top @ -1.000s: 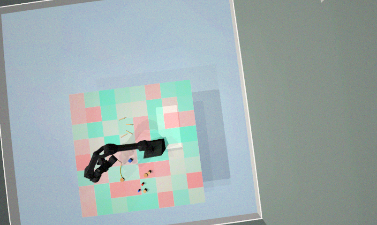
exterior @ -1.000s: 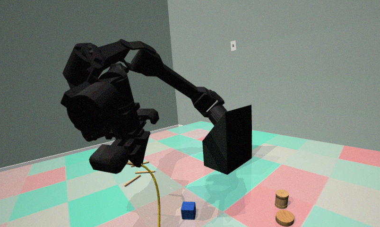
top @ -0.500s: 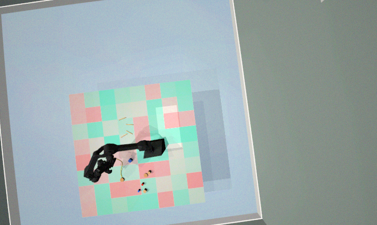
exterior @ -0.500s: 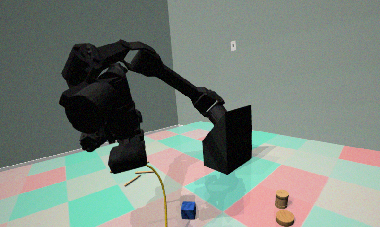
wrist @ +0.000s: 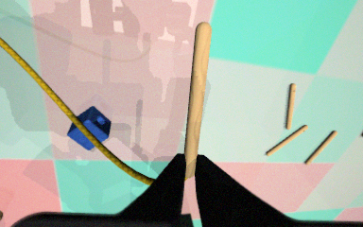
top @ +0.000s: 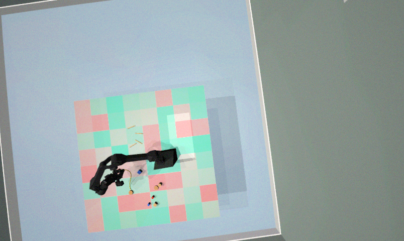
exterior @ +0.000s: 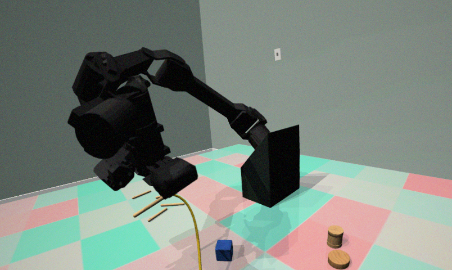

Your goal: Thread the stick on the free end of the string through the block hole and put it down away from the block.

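The thin wooden stick lies 2 cm ahead of my gripper tip. Also, from my gripper tip: blue block: 12 cm below, 8 cm behind, 6 cm to the left; then round wooden button: 27 cm to the left, 13 cm below, 1 cm ahead; then red cube: 12 cm below, 12 cm ahead, 5 cm to the left.
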